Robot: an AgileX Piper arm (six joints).
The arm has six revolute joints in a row. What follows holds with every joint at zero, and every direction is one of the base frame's. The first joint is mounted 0.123 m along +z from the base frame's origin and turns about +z. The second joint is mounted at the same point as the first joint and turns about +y. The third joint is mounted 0.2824 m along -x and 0.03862 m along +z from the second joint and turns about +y. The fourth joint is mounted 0.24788 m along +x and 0.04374 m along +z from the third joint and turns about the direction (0.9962, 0, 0.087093). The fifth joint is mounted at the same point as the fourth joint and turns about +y. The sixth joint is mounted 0.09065 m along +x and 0.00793 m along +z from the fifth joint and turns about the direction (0.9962, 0, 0.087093). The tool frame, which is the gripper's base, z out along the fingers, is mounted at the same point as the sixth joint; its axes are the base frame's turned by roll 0, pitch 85.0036 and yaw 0 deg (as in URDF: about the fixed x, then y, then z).
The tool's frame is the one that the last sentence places.
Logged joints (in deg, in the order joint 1, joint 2, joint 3, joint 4, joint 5, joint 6), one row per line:
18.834 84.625 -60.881 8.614 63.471 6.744
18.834 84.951 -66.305 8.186 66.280 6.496
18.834 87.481 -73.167 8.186 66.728 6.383
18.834 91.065 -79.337 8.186 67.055 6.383
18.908 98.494 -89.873 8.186 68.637 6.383
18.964 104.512 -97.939 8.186 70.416 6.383
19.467 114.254 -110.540 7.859 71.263 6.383
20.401 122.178 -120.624 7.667 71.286 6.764
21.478 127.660 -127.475 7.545 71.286 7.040
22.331 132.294 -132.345 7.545 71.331 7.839
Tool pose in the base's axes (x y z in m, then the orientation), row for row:
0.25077 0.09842 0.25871 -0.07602 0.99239 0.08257 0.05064
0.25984 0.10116 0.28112 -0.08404 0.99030 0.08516 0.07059
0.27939 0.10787 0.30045 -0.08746 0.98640 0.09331 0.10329
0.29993 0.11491 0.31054 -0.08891 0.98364 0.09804 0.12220
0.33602 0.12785 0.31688 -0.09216 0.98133 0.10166 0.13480
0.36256 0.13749 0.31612 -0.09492 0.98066 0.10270 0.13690
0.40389 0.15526 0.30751 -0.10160 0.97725 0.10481 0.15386
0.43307 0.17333 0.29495 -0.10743 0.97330 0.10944 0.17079
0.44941 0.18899 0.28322 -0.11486 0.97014 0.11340 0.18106
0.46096 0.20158 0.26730 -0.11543 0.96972 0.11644 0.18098
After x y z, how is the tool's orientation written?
As a quaternion, x y z w.
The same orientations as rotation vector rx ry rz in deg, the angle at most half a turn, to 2 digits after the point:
-13.26 173.09 14.40
-14.48 170.66 14.68
-14.78 166.75 15.77
-14.87 164.48 16.39
-15.30 162.92 16.88
-15.74 162.62 17.03
-16.69 160.52 17.22
-17.48 158.38 17.81
-18.59 156.98 18.35
-18.68 156.92 18.84

